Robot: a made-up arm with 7 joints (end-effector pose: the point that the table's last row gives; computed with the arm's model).
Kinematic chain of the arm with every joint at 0, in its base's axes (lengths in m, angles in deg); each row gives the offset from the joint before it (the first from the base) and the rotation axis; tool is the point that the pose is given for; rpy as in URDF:
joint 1: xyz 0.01 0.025 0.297 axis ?
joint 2: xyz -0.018 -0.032 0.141 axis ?
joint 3: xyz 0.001 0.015 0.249 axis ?
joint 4: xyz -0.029 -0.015 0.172 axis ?
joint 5: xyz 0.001 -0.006 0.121 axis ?
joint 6: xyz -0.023 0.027 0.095 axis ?
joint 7: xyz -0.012 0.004 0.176 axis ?
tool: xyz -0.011 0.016 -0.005 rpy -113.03 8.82 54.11
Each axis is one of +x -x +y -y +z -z.
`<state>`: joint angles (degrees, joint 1 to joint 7).
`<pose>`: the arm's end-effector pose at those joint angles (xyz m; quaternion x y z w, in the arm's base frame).
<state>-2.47 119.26 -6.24 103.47 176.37 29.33 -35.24</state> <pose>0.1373 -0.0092 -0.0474 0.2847 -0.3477 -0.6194 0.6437</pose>
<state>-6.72 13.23 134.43 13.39 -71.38 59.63 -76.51</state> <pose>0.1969 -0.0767 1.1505 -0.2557 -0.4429 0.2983 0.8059</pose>
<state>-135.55 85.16 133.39 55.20 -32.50 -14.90 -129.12</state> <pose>-0.3564 0.5957 0.6983 -0.0597 0.5053 -0.8392 0.1919</pose>
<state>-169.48 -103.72 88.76 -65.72 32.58 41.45 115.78</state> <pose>0.5875 -0.3663 0.2356 -0.1401 0.6127 0.6271 0.4601</pose>
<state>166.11 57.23 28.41 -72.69 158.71 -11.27 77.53</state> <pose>-0.2498 -0.1665 1.0571 -0.6681 0.0898 0.1160 0.7295</pose>
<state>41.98 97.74 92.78 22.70 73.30 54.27 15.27</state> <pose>0.3986 -0.5703 0.4579 -0.1336 -0.9450 0.2392 0.1785</pose>
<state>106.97 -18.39 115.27 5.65 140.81 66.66 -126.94</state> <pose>0.2048 0.2858 1.1101 0.1827 -0.6344 0.5967 0.4562</pose>
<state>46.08 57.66 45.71 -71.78 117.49 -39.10 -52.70</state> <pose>0.5067 -0.0929 0.8898 0.7177 -0.6829 0.0946 0.0979</pose>
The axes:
joint 1: -z
joint 2: +y
joint 3: -z
joint 4: +y
joint 5: -z
joint 6: +y
joint 7: -z

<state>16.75 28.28 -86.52 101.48 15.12 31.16 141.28</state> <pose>0.2300 0.2607 0.6636 0.8151 -0.1384 -0.1895 0.5297</pose>
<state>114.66 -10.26 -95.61 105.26 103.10 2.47 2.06</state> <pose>0.3352 -0.0129 0.6924 -0.4449 0.7950 0.4116 0.0237</pose>
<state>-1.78 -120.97 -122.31 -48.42 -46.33 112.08 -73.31</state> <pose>-0.5057 -0.1539 0.1033 0.5076 -0.4390 -0.5308 0.5176</pose>
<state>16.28 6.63 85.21 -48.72 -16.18 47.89 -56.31</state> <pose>0.1476 0.2268 1.1405 -0.7796 -0.0187 0.2866 0.5565</pose>
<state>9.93 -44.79 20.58 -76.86 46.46 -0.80 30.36</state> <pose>-0.5928 0.2969 0.5518 -0.3567 -0.2078 -0.8543 0.3158</pose>
